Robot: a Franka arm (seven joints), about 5 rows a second.
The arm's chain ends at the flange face. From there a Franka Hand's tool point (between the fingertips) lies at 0.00 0.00 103.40 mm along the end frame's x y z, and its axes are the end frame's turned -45 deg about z.
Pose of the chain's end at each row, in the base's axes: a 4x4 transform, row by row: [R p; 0 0 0 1], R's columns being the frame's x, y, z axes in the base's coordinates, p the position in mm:
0.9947 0.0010 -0.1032 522.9; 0.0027 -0.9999 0.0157 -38.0; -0.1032 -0.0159 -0.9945 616.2; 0 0 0 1
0.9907 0.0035 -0.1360 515.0; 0.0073 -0.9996 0.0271 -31.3; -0.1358 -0.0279 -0.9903 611.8; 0 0 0 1
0.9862 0.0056 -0.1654 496.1; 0.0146 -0.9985 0.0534 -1.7; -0.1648 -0.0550 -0.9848 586.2; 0 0 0 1
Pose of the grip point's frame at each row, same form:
0.7027 0.7041 -0.1032 512.2; 0.7089 -0.7051 0.0157 -36.4; -0.0617 -0.0842 -0.9945 513.4; 0 0 0 1
0.6981 0.7030 -0.1360 500.9; 0.7120 -0.7017 0.0271 -28.5; -0.0763 -0.1158 -0.9903 509.4; 0 0 0 1
0.6934 0.7013 -0.1654 479.0; 0.7164 -0.6957 0.0534 3.8; -0.0776 -0.1554 -0.9848 484.4; 0 0 0 1

